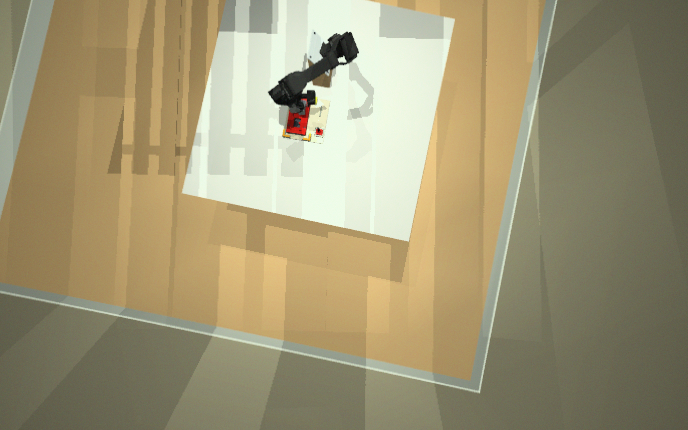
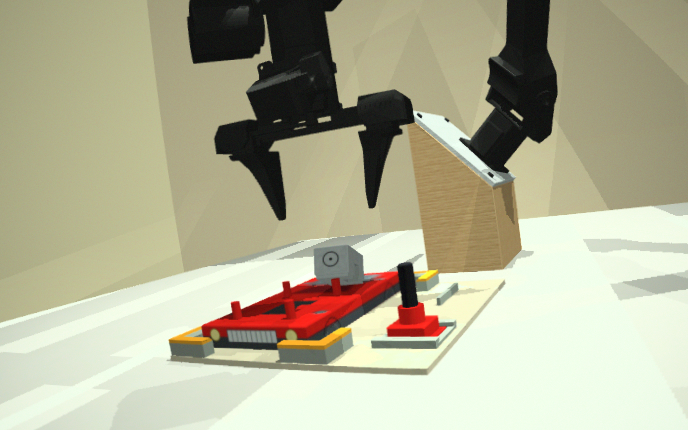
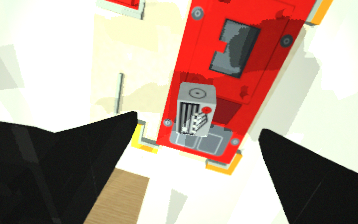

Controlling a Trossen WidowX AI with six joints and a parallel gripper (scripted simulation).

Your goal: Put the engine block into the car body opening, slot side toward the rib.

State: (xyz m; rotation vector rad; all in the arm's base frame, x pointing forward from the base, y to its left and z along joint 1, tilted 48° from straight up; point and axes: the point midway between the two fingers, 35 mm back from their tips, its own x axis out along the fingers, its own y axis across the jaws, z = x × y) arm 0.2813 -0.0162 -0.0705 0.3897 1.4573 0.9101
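Now: the grey engine block 1 cm behind my gripper tip and 6 cm below it.
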